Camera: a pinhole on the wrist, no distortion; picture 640 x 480 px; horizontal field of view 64.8 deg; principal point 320.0 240.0 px. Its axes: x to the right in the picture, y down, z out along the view. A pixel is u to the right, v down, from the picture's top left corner.
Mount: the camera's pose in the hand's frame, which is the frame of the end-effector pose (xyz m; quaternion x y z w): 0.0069 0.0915 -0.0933 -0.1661 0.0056 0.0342 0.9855
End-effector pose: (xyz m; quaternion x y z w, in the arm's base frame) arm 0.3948 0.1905 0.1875 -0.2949 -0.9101 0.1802 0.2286
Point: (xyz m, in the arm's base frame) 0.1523 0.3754 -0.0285
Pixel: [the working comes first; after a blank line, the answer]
In the camera's frame: 0.2095 -0.0971 0.3563

617 103
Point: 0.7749 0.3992 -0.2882
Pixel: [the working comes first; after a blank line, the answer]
In the camera's frame: -0.2740 0.3729 0.3867

outside the picture
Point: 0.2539 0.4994 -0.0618
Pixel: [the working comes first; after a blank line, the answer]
In the camera's frame: 0.2140 0.0665 0.3608

619 333
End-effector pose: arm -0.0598 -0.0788 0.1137 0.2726 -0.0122 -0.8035 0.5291
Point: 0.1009 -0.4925 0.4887
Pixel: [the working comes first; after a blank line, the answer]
In the camera's frame: 0.1533 0.1646 0.5382

464 394
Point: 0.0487 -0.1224 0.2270
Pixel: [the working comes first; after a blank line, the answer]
In the camera's frame: -0.0491 0.0045 0.1618

167 254
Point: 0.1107 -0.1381 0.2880
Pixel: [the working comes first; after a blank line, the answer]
In the camera's frame: -0.0751 0.0710 0.2140

143 407
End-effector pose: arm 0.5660 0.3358 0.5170 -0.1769 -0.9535 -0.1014 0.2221
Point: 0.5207 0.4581 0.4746
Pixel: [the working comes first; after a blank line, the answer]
In the camera's frame: 0.0431 -0.0641 0.1709

447 51
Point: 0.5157 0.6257 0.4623
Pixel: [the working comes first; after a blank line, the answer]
In the camera's frame: 0.0990 0.0552 0.2753

501 341
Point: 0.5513 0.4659 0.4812
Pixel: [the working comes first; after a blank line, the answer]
In the camera's frame: 0.0244 -0.0391 0.1627

396 119
